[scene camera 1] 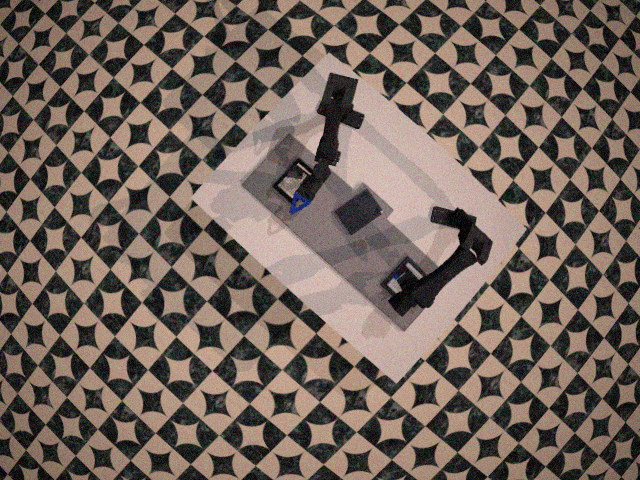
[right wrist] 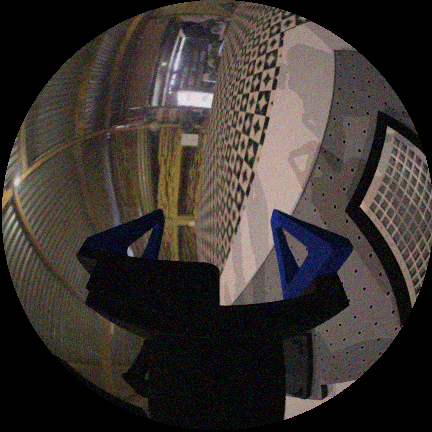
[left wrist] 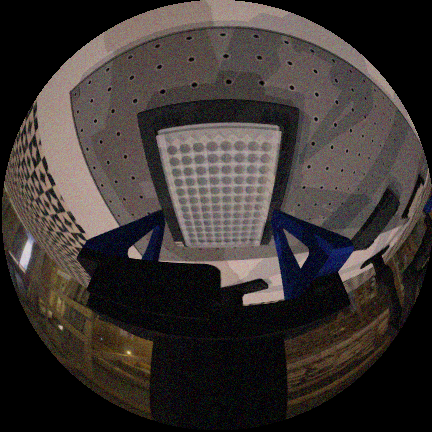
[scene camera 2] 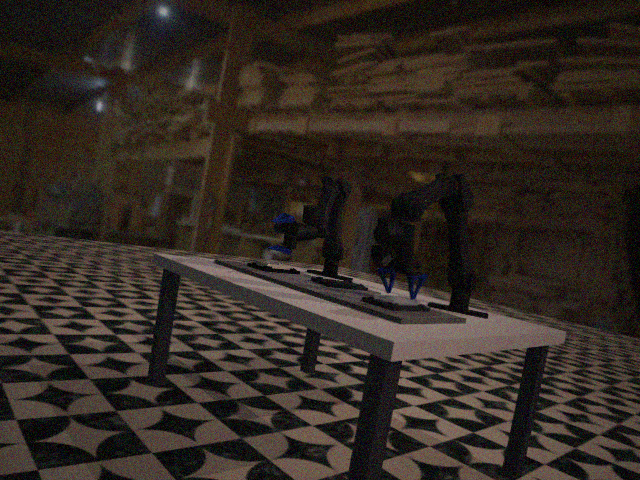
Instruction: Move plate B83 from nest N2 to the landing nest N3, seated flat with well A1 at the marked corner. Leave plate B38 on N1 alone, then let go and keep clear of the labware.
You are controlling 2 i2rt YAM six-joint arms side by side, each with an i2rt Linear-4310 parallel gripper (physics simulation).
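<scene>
A pale many-welled plate (left wrist: 222, 170) (scene camera 1: 394, 285) lies inside a dark nest frame (left wrist: 151, 145) (scene camera 2: 395, 305) and looks flat. My left gripper (left wrist: 217, 215) (scene camera 2: 401, 295) is open above it, a blue finger toward each side; no plate is gripped. My right gripper (right wrist: 217, 214) (scene camera 1: 298, 202) is open and empty, beside another nest (right wrist: 376, 150) that holds a second pale plate (right wrist: 405, 185) (scene camera 1: 293, 183). A dark middle nest (scene camera 1: 358, 209) shows no pale plate. Plate and nest labels and the well A1 mark are too small to read.
The nests stand on a grey perforated board (scene camera 1: 320, 227) (left wrist: 115, 115) on a white table (scene camera 1: 392, 356) (scene camera 2: 330, 315). Both dark arms rise from the table's far side in scene camera 2. The left arm reaches over the right-hand end of the board in scene camera 1.
</scene>
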